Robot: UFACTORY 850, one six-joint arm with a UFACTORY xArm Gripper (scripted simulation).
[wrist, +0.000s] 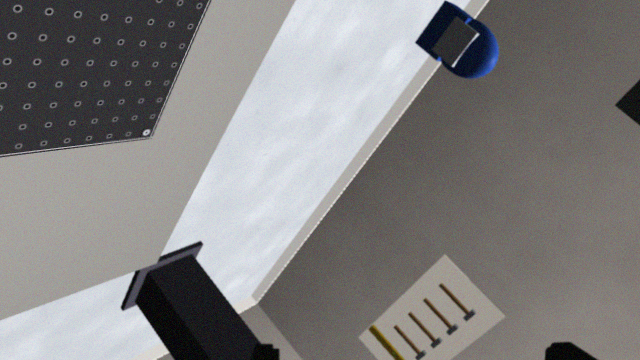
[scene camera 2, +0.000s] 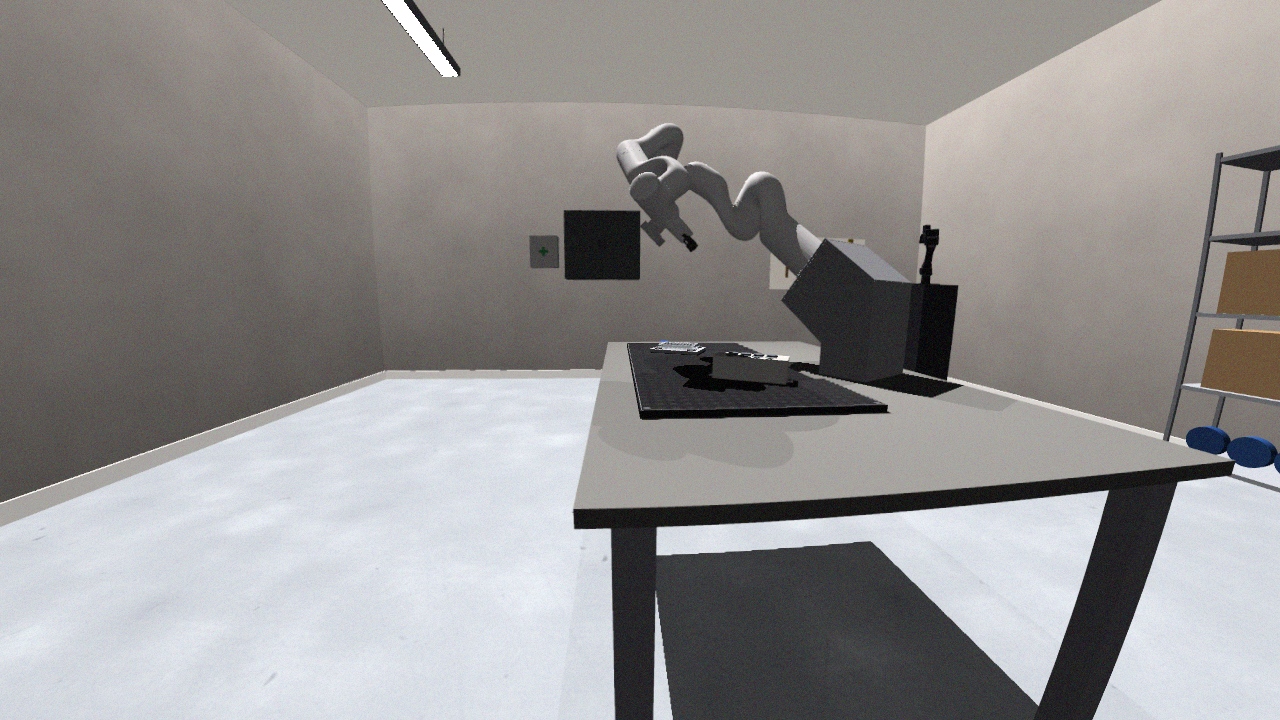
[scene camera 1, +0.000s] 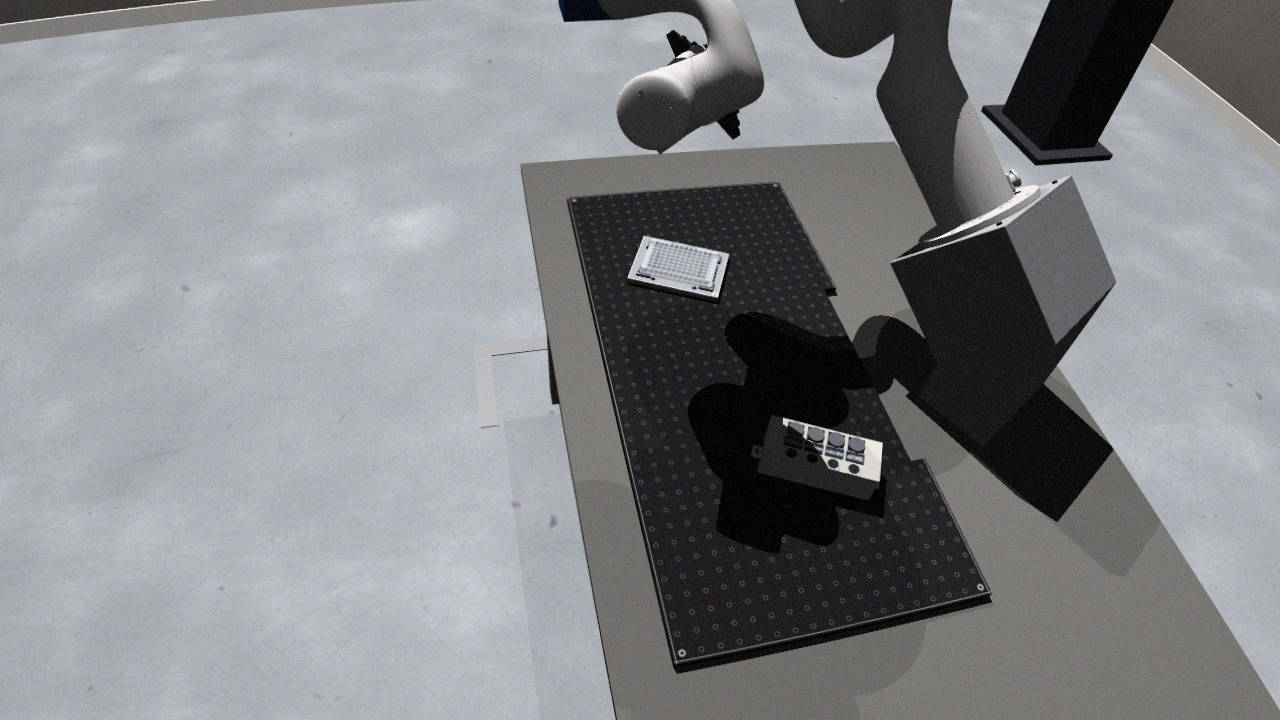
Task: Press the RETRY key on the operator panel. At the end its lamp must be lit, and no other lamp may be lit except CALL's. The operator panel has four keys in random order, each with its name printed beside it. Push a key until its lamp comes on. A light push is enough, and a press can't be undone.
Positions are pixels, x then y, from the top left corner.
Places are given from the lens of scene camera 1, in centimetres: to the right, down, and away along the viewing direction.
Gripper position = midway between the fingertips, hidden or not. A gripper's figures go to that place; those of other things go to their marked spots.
gripper [scene camera 1: 716, 78]: 11, -42, 105
white well plate [scene camera 1: 666, 260]: 5, -18, 130
operator panel [scene camera 1: 819, 465]: 25, 15, 101
The marked spots on the operator panel and the white well plate are 48 cm apart.
